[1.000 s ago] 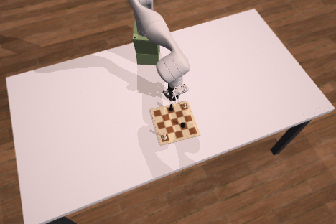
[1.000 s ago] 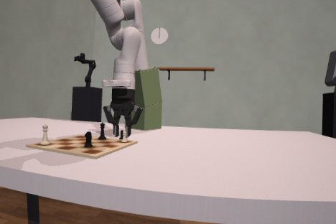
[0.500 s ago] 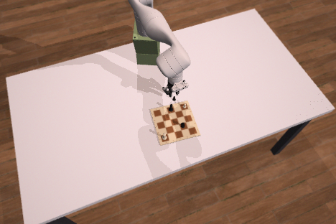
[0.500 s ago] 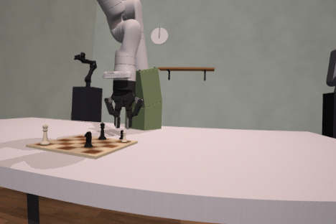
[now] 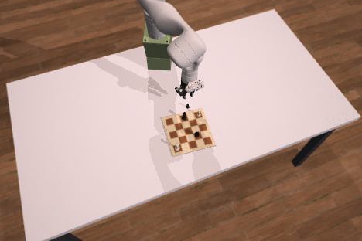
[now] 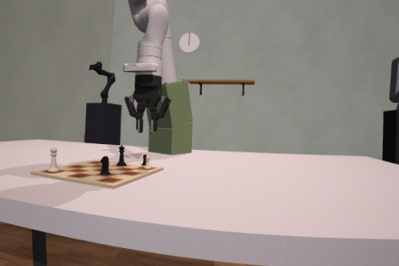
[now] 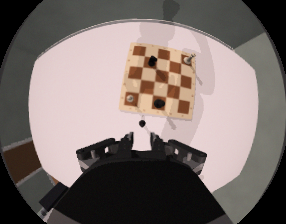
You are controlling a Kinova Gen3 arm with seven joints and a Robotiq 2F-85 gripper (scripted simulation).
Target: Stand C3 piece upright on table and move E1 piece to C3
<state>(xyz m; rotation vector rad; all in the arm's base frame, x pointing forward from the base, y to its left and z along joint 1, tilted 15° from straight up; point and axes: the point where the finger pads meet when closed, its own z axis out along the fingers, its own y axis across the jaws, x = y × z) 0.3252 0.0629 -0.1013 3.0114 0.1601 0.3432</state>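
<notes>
The white pawn lies 9 cm below my hand, 7 cm ahead of it and 4 cm to the left of it. Round my hand: black pawn 10 cm below, 1 cm ahead; then black piece 8 cm below, 7 cm ahead, 4 cm to the right; then chessboard 14 cm ahead, 11 cm below, 4 cm to the right.
</notes>
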